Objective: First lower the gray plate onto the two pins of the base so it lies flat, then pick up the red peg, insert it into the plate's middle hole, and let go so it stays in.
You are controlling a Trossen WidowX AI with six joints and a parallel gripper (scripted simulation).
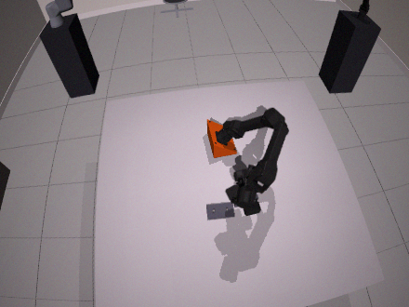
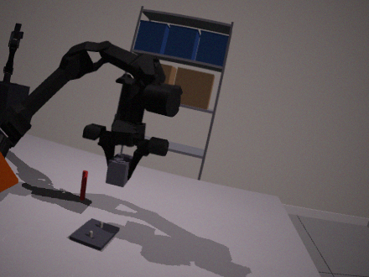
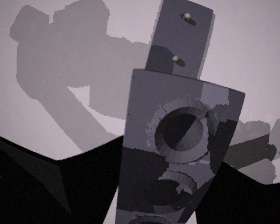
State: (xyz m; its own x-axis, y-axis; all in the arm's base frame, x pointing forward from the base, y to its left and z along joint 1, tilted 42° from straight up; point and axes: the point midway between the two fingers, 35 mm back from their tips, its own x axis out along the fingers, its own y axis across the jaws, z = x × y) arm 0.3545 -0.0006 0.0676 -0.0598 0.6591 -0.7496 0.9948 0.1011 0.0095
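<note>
My gripper tip is now 110 mm above the dark gray base, 100 mm to the left of it and 10 mm past it. Round my gripper tip: red peg 110 mm behind, 80 mm to the left, 70 mm below; gray plate 30 mm above.
</note>
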